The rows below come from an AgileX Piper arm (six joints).
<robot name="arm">
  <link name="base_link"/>
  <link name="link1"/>
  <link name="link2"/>
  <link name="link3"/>
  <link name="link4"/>
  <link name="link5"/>
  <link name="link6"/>
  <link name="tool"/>
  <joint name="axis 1" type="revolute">
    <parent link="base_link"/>
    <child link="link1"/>
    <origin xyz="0 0 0.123"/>
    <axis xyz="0 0 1"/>
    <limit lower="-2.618" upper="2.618"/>
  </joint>
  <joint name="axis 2" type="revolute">
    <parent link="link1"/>
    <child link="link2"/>
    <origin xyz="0 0 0"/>
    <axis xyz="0 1 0"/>
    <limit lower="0" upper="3.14"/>
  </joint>
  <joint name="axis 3" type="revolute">
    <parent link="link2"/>
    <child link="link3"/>
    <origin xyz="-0.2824 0 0.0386"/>
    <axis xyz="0 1 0"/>
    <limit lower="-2.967" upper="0"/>
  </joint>
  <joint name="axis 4" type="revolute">
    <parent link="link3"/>
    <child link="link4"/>
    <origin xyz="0.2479 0 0.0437"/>
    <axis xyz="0.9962 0 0.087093"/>
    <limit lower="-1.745" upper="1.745"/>
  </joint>
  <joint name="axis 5" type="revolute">
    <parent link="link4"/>
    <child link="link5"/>
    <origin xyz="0 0 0"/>
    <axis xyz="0 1 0"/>
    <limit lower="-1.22" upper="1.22"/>
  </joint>
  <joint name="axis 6" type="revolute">
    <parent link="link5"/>
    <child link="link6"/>
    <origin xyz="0.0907 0 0.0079"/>
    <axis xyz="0.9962 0 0.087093"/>
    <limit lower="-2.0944" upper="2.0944"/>
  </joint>
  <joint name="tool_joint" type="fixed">
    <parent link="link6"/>
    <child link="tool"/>
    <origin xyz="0 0 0" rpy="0 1.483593 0"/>
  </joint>
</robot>
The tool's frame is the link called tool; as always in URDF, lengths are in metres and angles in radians.
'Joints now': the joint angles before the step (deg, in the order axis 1, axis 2, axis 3, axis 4, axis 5, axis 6). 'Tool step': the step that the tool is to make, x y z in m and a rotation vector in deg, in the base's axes. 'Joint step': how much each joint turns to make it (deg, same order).
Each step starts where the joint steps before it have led.
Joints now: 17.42 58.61 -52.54 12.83 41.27 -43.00
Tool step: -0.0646 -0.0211 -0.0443 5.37 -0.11 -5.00
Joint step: 0.03 -16.91 17.60 0.07 -3.44 6.66
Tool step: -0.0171 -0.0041 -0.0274 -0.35 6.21 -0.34
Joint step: 0.01 -3.16 5.47 0.21 3.56 1.73
